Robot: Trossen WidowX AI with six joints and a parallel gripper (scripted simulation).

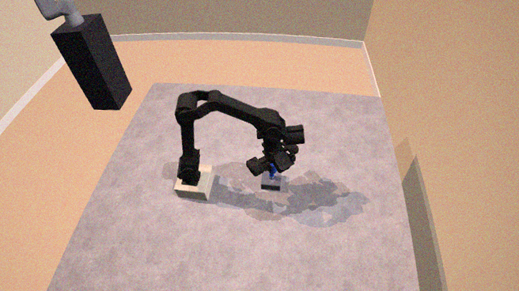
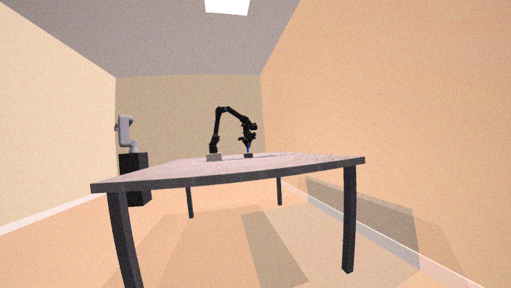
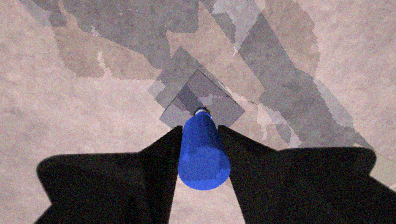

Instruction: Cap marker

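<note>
The pale ring lies 5 cm below my gripper tip and 1 cm behind it. Round my gripper tip: holder block (7 cm below, 1 cm behind); blue cap (2 cm above).
</note>
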